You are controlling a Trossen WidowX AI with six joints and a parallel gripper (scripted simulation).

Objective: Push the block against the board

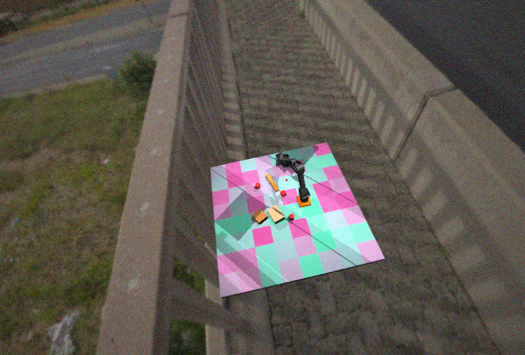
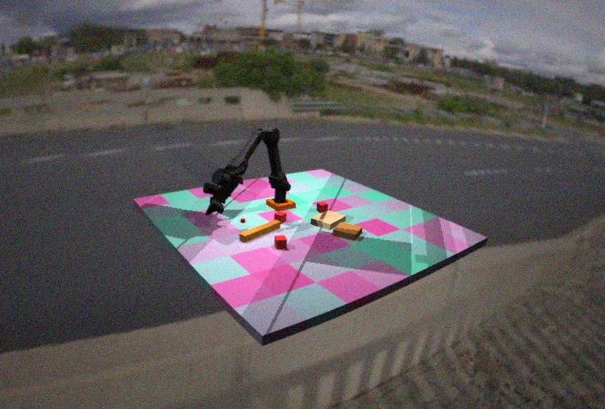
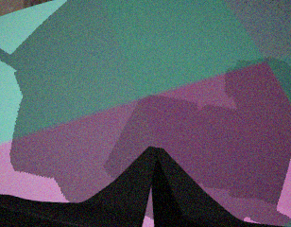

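My gripper tip is now 16 cm short of the orange bar, 20 cm to the right of it and 3 cm above it. From my gripper tip the other things lie so: board: 14 cm ahead, 54 cm to the left, 4 cm below; then square block: 28 cm ahead, 56 cm to the left, 4 cm below.
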